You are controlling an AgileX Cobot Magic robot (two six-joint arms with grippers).
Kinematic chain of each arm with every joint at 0, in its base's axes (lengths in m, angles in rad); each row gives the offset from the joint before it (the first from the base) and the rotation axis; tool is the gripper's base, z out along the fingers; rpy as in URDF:
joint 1: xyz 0 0 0.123 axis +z
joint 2: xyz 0 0 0 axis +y
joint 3: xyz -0.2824 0 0.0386 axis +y
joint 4: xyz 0.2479 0 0.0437 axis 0.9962 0 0.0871
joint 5: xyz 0 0 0 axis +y
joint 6: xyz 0.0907 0 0.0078 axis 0.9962 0 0.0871
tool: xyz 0 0 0 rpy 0 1.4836 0
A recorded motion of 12 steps. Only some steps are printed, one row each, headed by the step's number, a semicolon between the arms.
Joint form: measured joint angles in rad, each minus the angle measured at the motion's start. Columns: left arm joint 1, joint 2, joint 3, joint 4, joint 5, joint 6; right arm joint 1, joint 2, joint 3, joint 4, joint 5, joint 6.
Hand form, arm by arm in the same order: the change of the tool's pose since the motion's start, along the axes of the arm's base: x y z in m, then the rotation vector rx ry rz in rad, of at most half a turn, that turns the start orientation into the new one. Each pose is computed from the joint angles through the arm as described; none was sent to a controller.
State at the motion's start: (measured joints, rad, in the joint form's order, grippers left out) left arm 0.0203 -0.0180 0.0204 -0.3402 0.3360 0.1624; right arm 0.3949 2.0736 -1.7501 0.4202 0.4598 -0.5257
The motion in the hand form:
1: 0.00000 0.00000 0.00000 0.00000 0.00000 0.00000; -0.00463 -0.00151 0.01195 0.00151 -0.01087 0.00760
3: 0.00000 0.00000 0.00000 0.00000 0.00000 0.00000; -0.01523 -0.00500 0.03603 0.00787 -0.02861 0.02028
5: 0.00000 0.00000 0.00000 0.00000 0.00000 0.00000; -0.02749 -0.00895 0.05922 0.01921 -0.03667 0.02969
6: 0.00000 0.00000 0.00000 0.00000 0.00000 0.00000; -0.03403 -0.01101 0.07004 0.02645 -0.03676 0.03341
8: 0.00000 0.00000 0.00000 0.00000 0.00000 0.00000; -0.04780 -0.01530 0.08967 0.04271 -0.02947 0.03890
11: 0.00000 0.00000 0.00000 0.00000 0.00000 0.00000; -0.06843 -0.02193 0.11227 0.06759 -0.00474 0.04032
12: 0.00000 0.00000 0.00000 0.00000 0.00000 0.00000; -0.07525 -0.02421 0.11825 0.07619 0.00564 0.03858
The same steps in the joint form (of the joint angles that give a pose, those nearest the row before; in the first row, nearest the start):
1: 0.0000 0.0000 0.0000 0.0000 0.0000 0.0000; 0.0000 -0.0269 -0.0001 -0.0053 0.0178 0.0010
3: 0.0000 0.0000 0.0000 0.0000 0.0000 0.0000; 0.0000 -0.0826 -0.0003 -0.0150 0.0567 0.0083
5: 0.0000 0.0000 0.0000 0.0000 0.0000 0.0000; 0.0000 -0.1387 -0.0005 -0.0220 0.1018 0.0237
6: 0.0000 0.0000 0.0000 0.0000 0.0000 0.0000; 0.0000 -0.1660 -0.0005 -0.0241 0.1261 0.0336
8: 0.0000 0.0000 0.0000 0.0000 0.0000 0.0000; 0.0000 -0.2191 0.0017 -0.0263 0.1763 0.0576
11: 0.0000 0.0000 0.0000 0.0000 0.0000 0.0000; 0.0000 -0.2923 0.0145 -0.0277 0.2456 0.1003
12: 0.0000 0.0000 0.0000 0.0000 0.0000 0.0000; 0.0000 -0.3157 0.0220 -0.0279 0.2656 0.1162

